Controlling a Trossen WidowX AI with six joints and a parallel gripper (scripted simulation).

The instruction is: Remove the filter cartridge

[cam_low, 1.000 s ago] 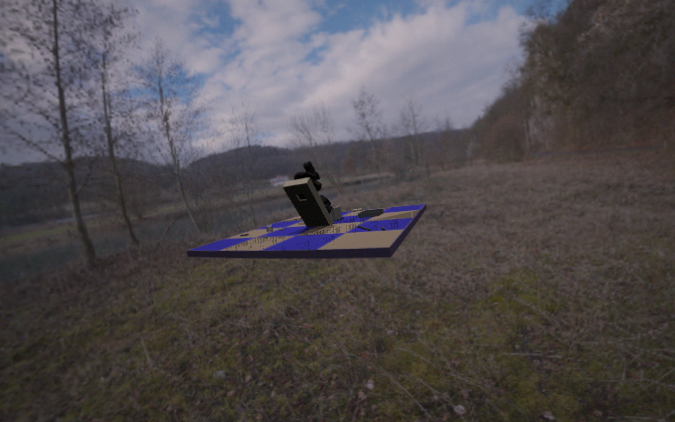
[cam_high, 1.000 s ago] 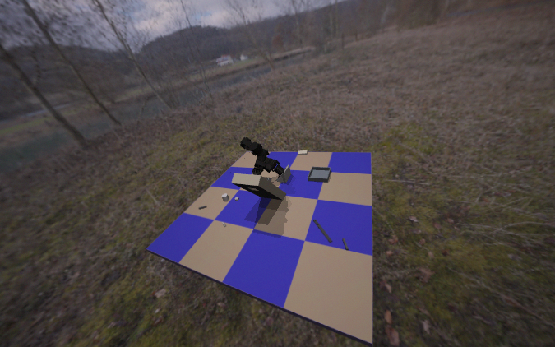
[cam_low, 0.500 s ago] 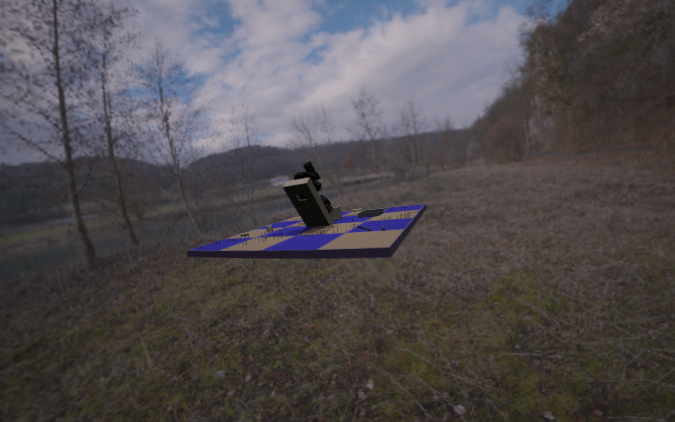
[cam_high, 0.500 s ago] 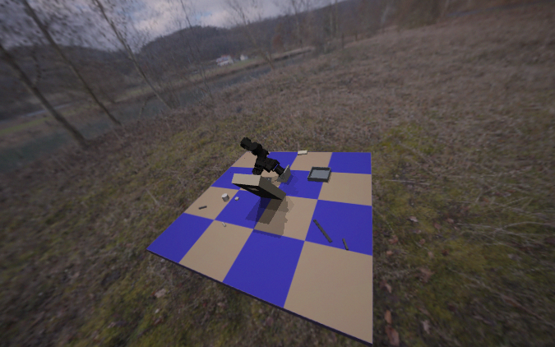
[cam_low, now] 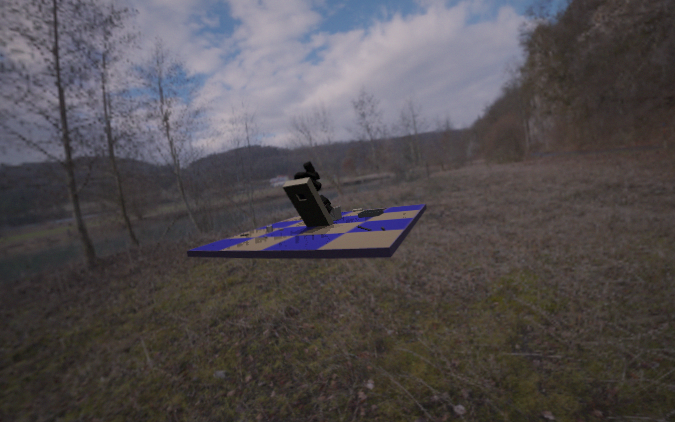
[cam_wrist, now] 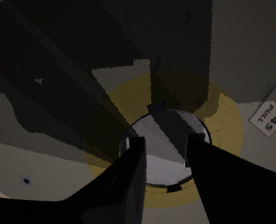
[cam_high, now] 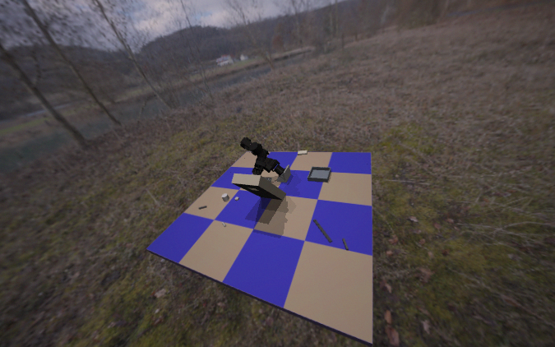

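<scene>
My gripper tip is now 10 mm short of the round grey filter cartridge and 10 mm above it. From my gripper tip the other things lie so: square grey tray (420 mm behind, 300 mm to the left, 240 mm below); tan service panel (80 mm below, 40 mm behind).
</scene>
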